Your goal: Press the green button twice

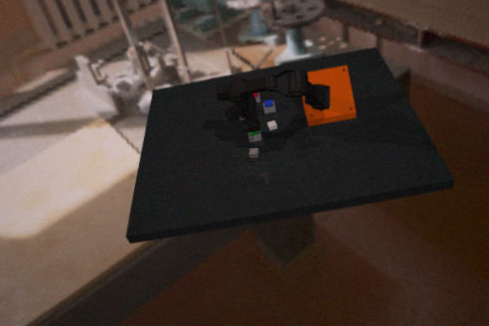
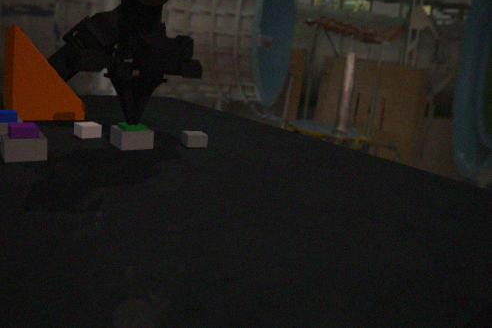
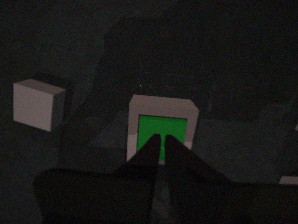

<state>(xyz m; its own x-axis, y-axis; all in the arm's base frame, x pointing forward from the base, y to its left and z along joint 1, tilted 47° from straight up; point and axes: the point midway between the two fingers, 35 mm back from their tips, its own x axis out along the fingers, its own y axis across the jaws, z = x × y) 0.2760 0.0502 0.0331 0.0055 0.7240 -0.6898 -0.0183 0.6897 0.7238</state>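
The green button is right at my gripper tip. Also, from my gripper tip: grey block (10 mm ahead, 100 mm to the left, 20 mm below); then blue button (70 mm behind, 170 mm to the right); then purple button (30 mm ahead, 150 mm to the right).
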